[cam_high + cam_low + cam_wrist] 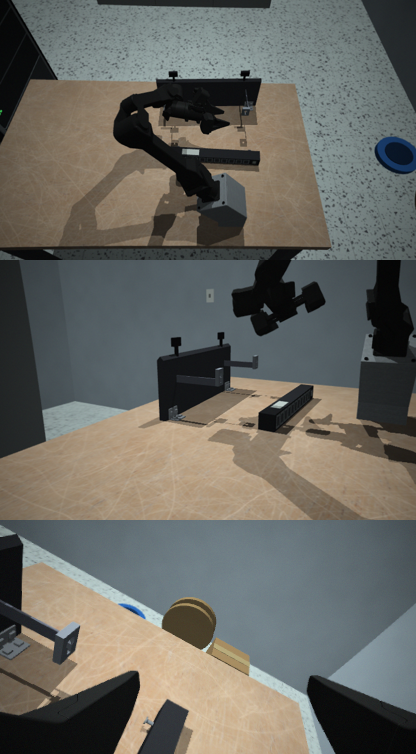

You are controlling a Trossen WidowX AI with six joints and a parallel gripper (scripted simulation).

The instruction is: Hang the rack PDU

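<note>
My gripper is now 240 mm above the rack PDU, 10 mm to the left of it and 10 mm past it. From my hand the other things lie so: black backboard (270 mm ahead, 190 mm below, 30 mm to the left).
</note>
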